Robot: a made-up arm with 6 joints. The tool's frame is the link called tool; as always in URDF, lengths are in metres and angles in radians. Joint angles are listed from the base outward.
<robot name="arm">
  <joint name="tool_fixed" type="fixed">
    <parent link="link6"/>
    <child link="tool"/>
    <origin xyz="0 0 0" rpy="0 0 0"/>
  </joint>
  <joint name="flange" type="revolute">
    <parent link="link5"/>
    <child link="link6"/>
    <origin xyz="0 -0.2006 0" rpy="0 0 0"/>
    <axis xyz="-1 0 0"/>
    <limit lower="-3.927" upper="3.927"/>
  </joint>
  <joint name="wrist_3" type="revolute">
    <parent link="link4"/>
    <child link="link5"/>
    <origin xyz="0.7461 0 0" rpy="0 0 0"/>
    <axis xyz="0 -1 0"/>
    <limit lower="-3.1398" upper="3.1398"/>
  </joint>
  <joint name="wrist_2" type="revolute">
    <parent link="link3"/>
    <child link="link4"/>
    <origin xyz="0 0 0" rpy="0 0 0"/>
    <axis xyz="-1 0 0"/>
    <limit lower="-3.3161" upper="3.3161"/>
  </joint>
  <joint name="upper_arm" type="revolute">
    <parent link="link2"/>
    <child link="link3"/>
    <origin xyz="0 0 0.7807" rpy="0 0 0"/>
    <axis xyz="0 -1 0"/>
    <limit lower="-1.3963" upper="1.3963"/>
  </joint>
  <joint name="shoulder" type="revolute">
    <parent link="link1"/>
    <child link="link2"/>
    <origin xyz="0 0 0" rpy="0 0 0"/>
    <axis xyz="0 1 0"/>
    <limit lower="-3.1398" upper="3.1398"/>
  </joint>
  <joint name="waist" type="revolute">
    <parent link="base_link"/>
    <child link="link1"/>
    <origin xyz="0 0 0.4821" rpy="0 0 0"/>
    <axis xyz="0 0 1"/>
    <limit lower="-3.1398" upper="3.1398"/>
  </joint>
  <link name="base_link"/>
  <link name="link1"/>
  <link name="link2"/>
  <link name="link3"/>
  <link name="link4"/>
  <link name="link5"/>
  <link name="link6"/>
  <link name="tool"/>
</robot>
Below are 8 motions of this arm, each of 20 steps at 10 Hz.
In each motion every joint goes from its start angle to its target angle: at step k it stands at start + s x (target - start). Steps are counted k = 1, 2, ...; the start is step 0. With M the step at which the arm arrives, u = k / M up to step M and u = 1 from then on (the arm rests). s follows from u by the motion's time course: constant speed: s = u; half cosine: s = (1 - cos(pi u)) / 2; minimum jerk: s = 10 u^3 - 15 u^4 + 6 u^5.
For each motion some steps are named. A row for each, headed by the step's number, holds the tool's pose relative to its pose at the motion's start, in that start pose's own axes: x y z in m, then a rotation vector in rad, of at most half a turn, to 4 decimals.
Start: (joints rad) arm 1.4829 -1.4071 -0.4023 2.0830 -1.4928 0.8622
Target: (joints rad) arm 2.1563 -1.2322 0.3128 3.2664 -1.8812 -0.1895
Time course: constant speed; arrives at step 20
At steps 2, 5, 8, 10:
2: 0.0332 -0.0136 -0.0212 0.1656 0.0734 -0.0161
5: 0.0888 -0.0268 -0.0457 0.4136 0.1887 -0.0361
8: 0.1502 -0.0327 -0.0597 0.6560 0.3132 -0.0541
10: 0.1939 -0.0333 -0.0624 0.8116 0.4026 -0.0671

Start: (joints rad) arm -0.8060 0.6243 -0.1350 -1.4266 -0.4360 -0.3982
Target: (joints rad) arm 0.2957 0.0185 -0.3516 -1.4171 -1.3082 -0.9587
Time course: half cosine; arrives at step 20
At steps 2, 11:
2: 0.0009 -0.0009 -0.0255 -0.0084 0.0374 -0.0128
11: -0.1080 -0.1518 -0.5266 -0.2016 0.7976 -0.5292

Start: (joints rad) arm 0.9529 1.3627 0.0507 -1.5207 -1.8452 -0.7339
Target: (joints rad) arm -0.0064 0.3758 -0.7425 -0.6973 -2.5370 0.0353
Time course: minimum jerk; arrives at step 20
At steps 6, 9, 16, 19, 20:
6: -0.1050 -0.1046 -0.1181 -0.1556 0.0568 -0.0363
9: -0.2294 -0.3146 -0.2461 -0.3746 0.1374 -0.0716
16: -0.2625 -0.8465 -0.3282 -0.7827 0.3160 -0.0619
19: -0.2447 -0.8963 -0.3240 -0.8201 0.3365 -0.0524
20: -0.2443 -0.8973 -0.3239 -0.8208 0.3369 -0.0522

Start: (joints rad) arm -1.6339 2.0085 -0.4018 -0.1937 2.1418 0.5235
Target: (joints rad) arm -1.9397 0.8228 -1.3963 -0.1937 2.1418 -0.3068
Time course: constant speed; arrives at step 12
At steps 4, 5, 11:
4: 0.0162 -0.1775 0.2099 0.3095 -0.0053 -0.1159
5: 0.0016 -0.2237 0.2586 0.3857 -0.0117 -0.1451
11: -0.2266 -0.4485 0.5036 0.8300 -0.0936 -0.3174

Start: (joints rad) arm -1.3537 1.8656 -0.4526 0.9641 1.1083 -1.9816
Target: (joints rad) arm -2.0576 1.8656 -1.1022 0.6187 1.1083 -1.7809
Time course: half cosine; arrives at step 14
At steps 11, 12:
11: -0.3050 -0.3243 -0.3200 0.8051 -0.1811 0.0717
12: -0.3211 -0.3337 -0.3505 0.8571 -0.1806 0.0699

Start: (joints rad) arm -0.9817 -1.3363 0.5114 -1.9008 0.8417 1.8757
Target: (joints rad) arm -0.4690 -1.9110 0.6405 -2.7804 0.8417 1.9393
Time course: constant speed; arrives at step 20
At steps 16, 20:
16: -0.1257 -0.6197 0.5044 1.0816 0.2935 0.2967
20: -0.1582 -0.8478 0.5564 1.3385 0.3178 0.4001

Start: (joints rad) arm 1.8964 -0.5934 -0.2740 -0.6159 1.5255 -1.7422
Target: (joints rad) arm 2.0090 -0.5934 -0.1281 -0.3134 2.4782 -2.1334
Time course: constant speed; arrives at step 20
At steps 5, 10, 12, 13, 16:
5: 0.0316 -0.0101 -0.0210 0.1443 0.1173 0.2343
10: 0.0634 -0.0185 -0.0430 0.2988 0.2470 0.4635
12: 0.0761 -0.0213 -0.0521 0.3623 0.3022 0.5539
13: 0.0825 -0.0227 -0.0566 0.3943 0.3306 0.5989
16: 0.1016 -0.0262 -0.0705 0.4906 0.4183 0.7330

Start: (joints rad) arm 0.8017 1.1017 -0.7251 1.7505 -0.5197 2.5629
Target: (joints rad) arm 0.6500 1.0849 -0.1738 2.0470 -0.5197 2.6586
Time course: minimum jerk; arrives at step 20
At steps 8, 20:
8: -0.0219 0.1343 -0.0126 0.0176 0.0668 0.1672
20: -0.1094 0.4106 0.0402 0.0556 0.1080 0.5525

